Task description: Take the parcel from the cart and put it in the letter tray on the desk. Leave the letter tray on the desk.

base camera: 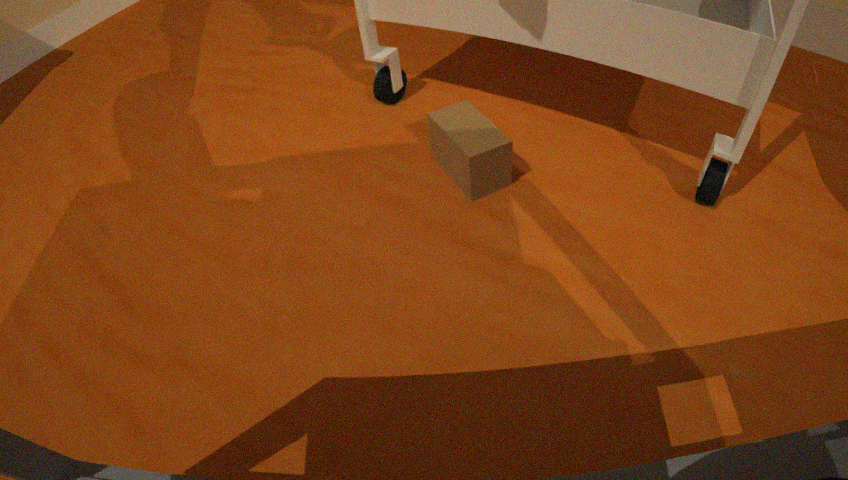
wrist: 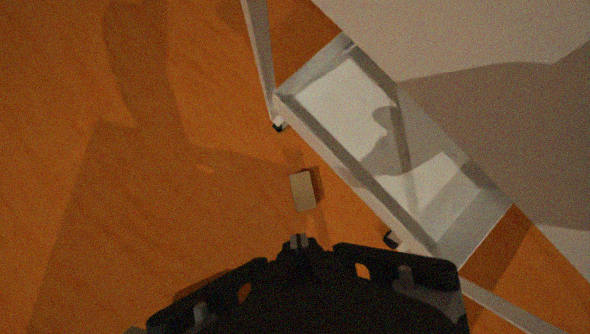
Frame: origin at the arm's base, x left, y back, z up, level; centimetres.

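Where they show: gripper, between the fingertips: (wrist: 300, 245).
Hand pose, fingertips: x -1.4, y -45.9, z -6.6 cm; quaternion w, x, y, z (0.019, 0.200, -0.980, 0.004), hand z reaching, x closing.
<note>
After its pixels a point has its place.
The brown box-shaped parcel (base camera: 470, 148) {x -3.2, y -46.3, z -33.7 cm} (wrist: 303, 191) {x -3.5, y -50.0, z -33.7 cm} lies on the orange floor in front of the white cart (base camera: 565, 53) {x -13.6, y -51.9, z -26.5 cm} (wrist: 327, 150) {x -4.4, y -57.8, z -19.9 cm}, near its wheels and outside its trays. My gripper (wrist: 300, 245) {x -1.4, y -45.9, z -6.6 cm} is shut with nothing between its fingers. In the wrist view its fingertips show below the parcel, apart from it and higher than it. The gripper does not show in the base camera view. The desk and the letter tray do not show in either view.
The cart's caster wheels (base camera: 390, 85) {x 5.7, y -64.6, z -36.4 cm} (base camera: 712, 181) {x -28.5, y -41.9, z -35.7 cm} stand on the floor left and right of the parcel. In the wrist view a cart tray and a white upright (wrist: 260, 50) {x 7.3, y -64.6, z -9.3 cm} lie to the upper right and top. Shadows cross the floor. A wall base runs behind at the upper left of the base camera view.
</note>
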